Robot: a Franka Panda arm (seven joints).
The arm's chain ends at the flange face. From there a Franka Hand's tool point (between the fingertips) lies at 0.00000 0.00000 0.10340 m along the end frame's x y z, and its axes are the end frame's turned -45 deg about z.
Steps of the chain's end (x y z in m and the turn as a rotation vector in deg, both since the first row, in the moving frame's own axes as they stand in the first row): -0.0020, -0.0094, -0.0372, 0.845, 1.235, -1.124; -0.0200, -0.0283, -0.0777, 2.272, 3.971, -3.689; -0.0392, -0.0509, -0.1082, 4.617, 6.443, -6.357; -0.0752, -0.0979, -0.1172, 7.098, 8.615, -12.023; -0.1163, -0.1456, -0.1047, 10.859, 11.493, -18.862
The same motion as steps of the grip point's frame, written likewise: 0.0079, -0.0076, -0.0372, -0.276, 1.471, -1.124; 0.0139, -0.0322, -0.0780, -1.201, 4.414, -3.689; 0.0224, -0.0622, -0.1092, -1.291, 7.821, -6.357; 0.0360, -0.1226, -0.1191, -1.073, 11.111, -12.023; 0.0485, -0.1890, -0.1086, -0.448, 15.805, -18.862
